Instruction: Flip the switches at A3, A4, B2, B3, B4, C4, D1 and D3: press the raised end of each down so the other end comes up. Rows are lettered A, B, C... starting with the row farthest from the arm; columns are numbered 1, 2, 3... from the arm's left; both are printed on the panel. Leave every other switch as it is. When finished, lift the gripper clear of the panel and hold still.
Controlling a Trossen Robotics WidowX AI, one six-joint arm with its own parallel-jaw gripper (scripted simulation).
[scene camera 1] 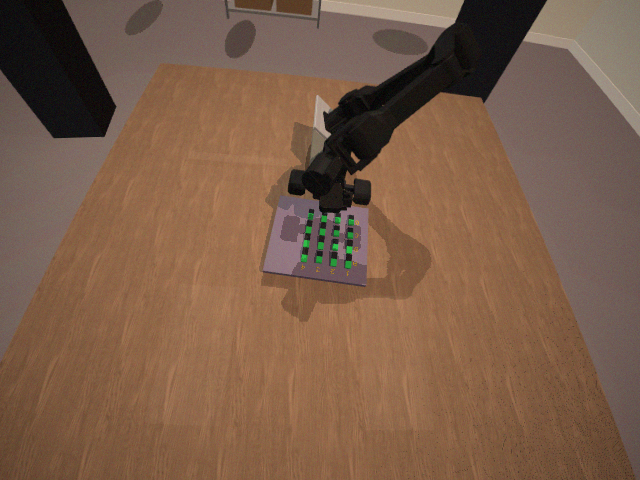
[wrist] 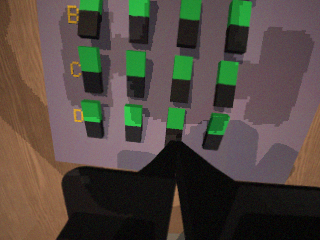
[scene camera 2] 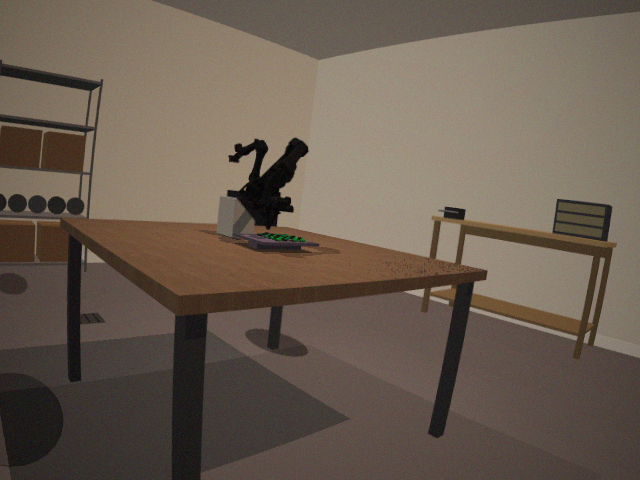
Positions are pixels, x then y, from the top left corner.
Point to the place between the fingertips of my gripper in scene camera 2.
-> At 268, 229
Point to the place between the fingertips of my gripper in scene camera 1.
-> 325, 209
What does my gripper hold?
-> Nothing.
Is my gripper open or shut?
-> Shut.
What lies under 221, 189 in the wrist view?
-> My gripper.
